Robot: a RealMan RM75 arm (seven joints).
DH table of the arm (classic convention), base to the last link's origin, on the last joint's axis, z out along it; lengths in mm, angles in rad. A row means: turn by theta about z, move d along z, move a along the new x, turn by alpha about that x. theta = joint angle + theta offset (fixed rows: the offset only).
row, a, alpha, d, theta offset
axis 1, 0, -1.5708, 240.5, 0
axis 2, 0, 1.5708, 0, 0
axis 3, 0, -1.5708, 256, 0
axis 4, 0, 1.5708, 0, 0
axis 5, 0, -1.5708, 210, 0
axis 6, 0, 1.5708, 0, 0
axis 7, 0, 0, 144, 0
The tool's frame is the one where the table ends.
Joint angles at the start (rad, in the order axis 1, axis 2, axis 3, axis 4, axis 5, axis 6, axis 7):
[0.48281, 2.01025, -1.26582, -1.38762, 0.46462, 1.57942, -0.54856]
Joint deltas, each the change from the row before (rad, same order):
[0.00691, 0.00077, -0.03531, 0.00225, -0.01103, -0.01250, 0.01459]
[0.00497, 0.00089, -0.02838, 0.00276, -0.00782, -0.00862, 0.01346]
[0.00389, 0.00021, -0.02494, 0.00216, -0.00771, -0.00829, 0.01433]
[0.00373, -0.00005, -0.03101, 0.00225, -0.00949, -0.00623, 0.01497]
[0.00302, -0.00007, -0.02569, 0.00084, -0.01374, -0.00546, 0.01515]
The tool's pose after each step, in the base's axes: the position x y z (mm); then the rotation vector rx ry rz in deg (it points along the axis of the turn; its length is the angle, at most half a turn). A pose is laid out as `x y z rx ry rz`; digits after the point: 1 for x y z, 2 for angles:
241.5 347.7 49.8 -134.25 63.49 -32.25
238.9 348.5 45.0 -134.40 62.53 -33.36
237.0 349.1 41.1 -134.33 61.79 -34.29
235.1 349.0 36.4 -134.39 60.85 -35.70
234.0 349.2 33.2 -134.05 60.04 -37.05

